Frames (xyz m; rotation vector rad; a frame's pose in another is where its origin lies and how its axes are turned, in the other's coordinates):
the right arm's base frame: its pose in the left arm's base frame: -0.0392 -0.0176 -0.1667 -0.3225 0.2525 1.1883
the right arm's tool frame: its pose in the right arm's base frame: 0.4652 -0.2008 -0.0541 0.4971 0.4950 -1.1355
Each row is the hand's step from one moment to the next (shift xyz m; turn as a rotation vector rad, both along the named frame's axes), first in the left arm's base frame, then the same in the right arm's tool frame.
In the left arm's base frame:
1: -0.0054 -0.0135 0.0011 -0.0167 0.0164 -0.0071
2: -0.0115 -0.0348 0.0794 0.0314 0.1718 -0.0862
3: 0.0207 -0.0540 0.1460 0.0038 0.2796 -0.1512
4: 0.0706 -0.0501 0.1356 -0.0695 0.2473 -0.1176
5: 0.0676 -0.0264 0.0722 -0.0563 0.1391 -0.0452
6: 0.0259 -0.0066 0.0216 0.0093 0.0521 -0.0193
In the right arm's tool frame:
1: -0.0025 -0.0134 -0.0052 -0.0117 0.0174 -0.0126
2: -0.0505 -0.0545 0.0461 0.0461 0.1888 -0.0122
3: -0.0619 -0.0899 0.1129 0.0446 0.3094 -0.0576
4: -0.0174 -0.0827 0.1369 -0.0271 0.2683 -0.0843
5: 0.0141 -0.0433 0.0917 -0.0413 0.1451 -0.0423
6: 0.0084 -0.0116 0.0312 0.0097 0.0555 0.0013

